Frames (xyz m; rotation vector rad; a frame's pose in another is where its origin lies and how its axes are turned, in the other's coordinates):
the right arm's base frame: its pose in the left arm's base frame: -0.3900 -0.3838 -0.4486 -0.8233 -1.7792 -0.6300
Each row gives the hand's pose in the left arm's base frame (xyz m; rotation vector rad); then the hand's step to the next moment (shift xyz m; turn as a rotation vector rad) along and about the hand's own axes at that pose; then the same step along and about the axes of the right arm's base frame.
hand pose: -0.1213 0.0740 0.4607 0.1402 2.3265 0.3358
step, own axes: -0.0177 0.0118 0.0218 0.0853 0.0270 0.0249
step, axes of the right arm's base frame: -0.0029 0.0293 -0.0076 -0.0424 -0.0049 0.0825
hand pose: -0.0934 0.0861 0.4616 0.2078 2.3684 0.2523
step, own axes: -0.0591 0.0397 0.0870 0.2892 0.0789 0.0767
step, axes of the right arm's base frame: -0.0289 0.1043 -0.0305 -0.1432 -0.0296 0.2727
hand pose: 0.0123 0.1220 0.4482 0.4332 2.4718 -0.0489
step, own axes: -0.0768 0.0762 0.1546 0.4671 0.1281 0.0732
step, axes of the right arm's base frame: -0.1035 0.1481 -0.0542 -0.1841 -0.0642 0.4494
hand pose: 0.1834 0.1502 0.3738 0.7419 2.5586 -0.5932
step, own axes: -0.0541 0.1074 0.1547 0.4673 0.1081 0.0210
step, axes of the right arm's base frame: -0.1617 0.0972 -0.0528 -0.1297 -0.0754 0.4560
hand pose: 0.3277 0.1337 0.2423 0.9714 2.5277 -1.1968
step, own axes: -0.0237 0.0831 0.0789 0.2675 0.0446 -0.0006
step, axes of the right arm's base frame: -0.1108 0.0249 -0.0284 -0.0537 -0.0490 0.2613
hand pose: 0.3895 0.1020 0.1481 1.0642 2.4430 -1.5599
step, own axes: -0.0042 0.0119 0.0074 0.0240 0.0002 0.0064
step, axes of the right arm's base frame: -0.0137 0.0024 -0.0047 -0.0055 -0.0115 0.0213
